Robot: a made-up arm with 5 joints. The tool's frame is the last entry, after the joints.
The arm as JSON. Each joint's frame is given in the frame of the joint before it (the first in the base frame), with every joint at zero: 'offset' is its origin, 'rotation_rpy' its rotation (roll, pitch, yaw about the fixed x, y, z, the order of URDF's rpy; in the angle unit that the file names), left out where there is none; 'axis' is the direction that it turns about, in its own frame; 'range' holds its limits. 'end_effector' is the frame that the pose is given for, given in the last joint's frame.
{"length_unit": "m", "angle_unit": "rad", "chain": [
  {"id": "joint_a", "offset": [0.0, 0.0, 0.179], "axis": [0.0, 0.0, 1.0], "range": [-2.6, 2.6]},
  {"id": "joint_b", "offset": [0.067, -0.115, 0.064], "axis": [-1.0, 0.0, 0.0], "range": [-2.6, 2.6]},
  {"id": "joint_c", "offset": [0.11, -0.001, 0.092], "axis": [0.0, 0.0, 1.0], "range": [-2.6, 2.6]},
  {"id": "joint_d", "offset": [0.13, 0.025, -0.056], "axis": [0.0, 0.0, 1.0], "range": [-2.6, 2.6]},
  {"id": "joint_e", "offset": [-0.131, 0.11, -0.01], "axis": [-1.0, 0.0, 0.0], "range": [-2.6, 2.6]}
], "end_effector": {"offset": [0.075, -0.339, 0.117]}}
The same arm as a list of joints. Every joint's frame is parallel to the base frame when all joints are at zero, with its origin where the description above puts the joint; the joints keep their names.
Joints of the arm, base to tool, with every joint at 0 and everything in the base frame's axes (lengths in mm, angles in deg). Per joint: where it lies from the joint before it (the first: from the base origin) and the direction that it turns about. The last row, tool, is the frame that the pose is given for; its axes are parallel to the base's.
joint_a: origin 0 0 179 axis +z
joint_b: origin 67 -115 64 axis -x
joint_c: origin 110 -1 92 axis +z
joint_d: origin 130 25 -56 axis +z
joint_e: origin -131 110 -10 axis -x
tool: origin 75 -339 117
Joint limits (deg, base to tool): -148.97..148.97 -148.97..148.97 -148.97..148.97 -148.97..148.97 -148.97..148.97

